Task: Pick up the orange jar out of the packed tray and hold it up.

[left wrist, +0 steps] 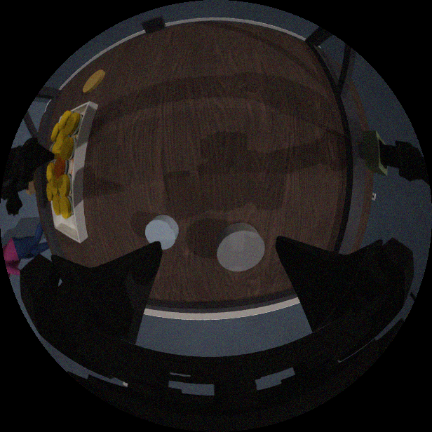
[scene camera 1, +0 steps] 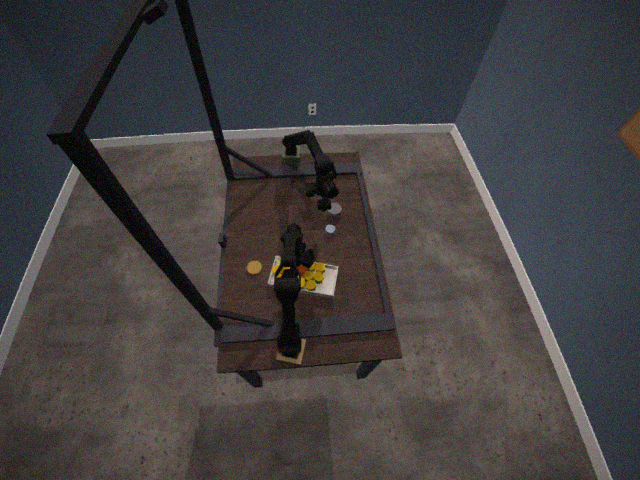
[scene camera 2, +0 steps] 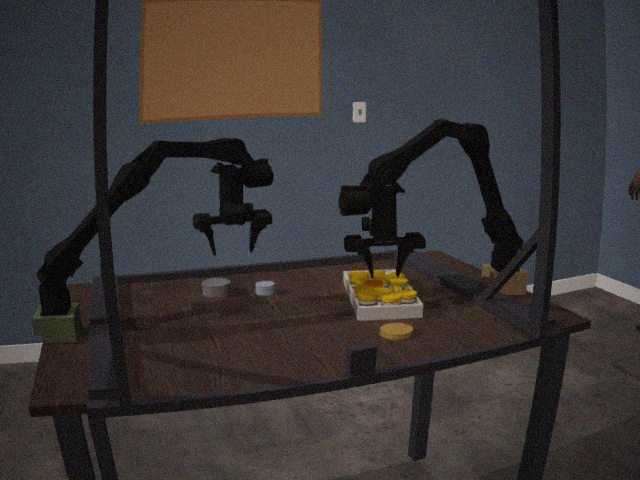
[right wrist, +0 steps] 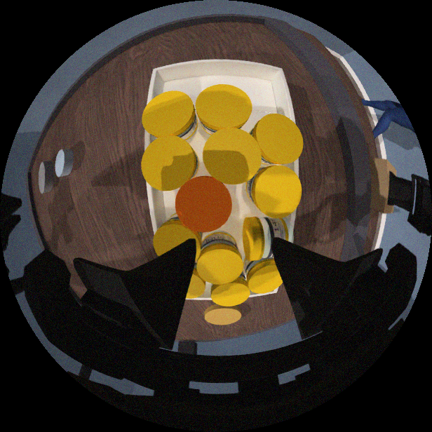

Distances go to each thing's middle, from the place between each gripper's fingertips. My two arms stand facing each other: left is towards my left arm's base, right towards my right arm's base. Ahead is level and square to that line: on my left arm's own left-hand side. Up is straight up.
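Scene:
The pale blue disc (left wrist: pixel 163 228) is 18 cm ahead of my right hand, 25 cm to the left of it and 6 cm below it. Counted from my right hand as well, the grey cylinder (left wrist: pixel 239 247) is 21 cm ahead, 37 cm to the left and 5 cm below, while the orange jar (right wrist: pixel 203 203) is 3 cm ahead, 2 cm to the left and 4 cm below.
The pale blue disc is 4 cm ahead of my left hand, 9 cm to the right of it and 10 cm below it. The orange jar is 11 cm behind my left hand, 32 cm to the right of it and 9 cm below it. As for the grey cylinder, my left hand is 7 cm short of it, 4 cm to the right of it and 10 cm above it.

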